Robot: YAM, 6 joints.
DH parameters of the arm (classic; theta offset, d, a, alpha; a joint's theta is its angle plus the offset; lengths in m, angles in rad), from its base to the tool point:
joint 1: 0 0.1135 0.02 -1.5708
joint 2: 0 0 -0.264 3.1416
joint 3: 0.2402 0 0.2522 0
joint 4: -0.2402 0 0.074 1.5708
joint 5: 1.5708 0 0 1.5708
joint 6: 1.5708 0.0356 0 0
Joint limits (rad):
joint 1: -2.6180..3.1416
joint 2: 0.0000..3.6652
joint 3: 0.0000..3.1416
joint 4: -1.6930..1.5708
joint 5: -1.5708..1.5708
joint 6: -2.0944..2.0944
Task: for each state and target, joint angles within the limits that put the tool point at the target. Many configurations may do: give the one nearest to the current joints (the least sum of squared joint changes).
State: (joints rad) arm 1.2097 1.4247 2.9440 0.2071 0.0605 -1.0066
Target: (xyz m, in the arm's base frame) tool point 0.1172 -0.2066 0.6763
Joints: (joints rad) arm 2.0533 1.2988 3.1416 0.3448 0.2257 -1.0066
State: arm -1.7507 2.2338 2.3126 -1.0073 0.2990 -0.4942
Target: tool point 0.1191 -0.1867 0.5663
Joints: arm -0.9736 1.5337 2.4167 -1.2429 0.1839 -0.4942
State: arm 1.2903 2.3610 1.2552 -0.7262 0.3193 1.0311
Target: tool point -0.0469 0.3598 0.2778
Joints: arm 1.7289 1.7137 1.4624 -0.8077 0.2948 1.0311
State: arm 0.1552 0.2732 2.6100 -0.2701 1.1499 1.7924
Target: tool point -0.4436 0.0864 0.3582
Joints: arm -0.2667 0.0100 2.2415 -0.5555 1.2292 1.7924
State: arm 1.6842 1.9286 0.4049 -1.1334 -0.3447 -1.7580
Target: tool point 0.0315 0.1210 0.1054
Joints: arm 1.2498 1.7165 0.5496 -1.3026 -0.2349 -1.7580
